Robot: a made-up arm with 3 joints. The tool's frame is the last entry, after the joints.
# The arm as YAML. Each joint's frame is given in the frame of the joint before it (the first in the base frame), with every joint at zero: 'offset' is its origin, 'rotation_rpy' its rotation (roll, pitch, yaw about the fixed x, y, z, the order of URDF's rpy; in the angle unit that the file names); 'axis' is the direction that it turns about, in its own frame. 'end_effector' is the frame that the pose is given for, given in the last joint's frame.
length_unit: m
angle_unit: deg
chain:
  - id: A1
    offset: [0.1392, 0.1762, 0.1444]
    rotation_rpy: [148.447, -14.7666, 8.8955]
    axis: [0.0, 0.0, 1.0]
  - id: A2
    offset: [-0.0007, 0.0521, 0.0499]
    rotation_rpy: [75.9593, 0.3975, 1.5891]
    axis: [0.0, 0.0, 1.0]
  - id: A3
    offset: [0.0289, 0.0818, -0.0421]
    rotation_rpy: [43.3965, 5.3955, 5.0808]
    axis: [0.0, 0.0, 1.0]
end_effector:
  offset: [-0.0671, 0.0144, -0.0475]
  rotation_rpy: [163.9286, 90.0, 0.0]
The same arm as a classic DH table. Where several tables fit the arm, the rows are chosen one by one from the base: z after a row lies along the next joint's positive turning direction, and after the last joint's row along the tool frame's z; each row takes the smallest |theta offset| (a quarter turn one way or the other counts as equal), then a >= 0, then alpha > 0; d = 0 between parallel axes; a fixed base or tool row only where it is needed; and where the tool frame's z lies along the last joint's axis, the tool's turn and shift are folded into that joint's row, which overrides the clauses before.
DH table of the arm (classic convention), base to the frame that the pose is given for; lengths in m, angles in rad. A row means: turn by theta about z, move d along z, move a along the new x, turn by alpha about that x. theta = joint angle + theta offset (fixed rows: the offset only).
base (fixed): d 0.0313  theta0 0.5487  a 0.2107  alpha 2.5393
A1: d -0.0743  theta0 0.4961  a 0.0008  alpha 1.3257
A2: d -0.0173  theta0 0.1806  a 0.0437  alpha 0.7621
A3: d -0.1561  theta0 -1.4269  a -0.0324  alpha 1.5708
tool (fixed): d 0.0605  theta0 -1.5708  a 0  alpha 0

